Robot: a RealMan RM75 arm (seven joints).
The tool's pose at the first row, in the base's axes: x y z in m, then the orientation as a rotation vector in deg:
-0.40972, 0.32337, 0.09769, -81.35, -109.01, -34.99
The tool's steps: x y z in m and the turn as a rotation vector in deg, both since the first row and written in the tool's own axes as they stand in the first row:
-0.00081, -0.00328, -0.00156, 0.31, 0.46, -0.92
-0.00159, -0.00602, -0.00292, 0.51, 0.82, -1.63
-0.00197, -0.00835, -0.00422, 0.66, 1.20, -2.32
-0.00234, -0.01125, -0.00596, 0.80, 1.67, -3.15
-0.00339, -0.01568, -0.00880, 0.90, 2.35, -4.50
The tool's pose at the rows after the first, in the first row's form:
-0.41234, 0.32077, 0.09820, -80.10, -109.42, -35.38
-0.41449, 0.31850, 0.09859, -79.15, -109.72, -35.73
-0.41634, 0.31664, 0.09922, -78.24, -109.98, -36.12
-0.41863, 0.31431, 0.10017, -77.16, -110.28, -36.65
-0.42199, 0.31031, 0.10138, -75.52, -110.81, -37.57

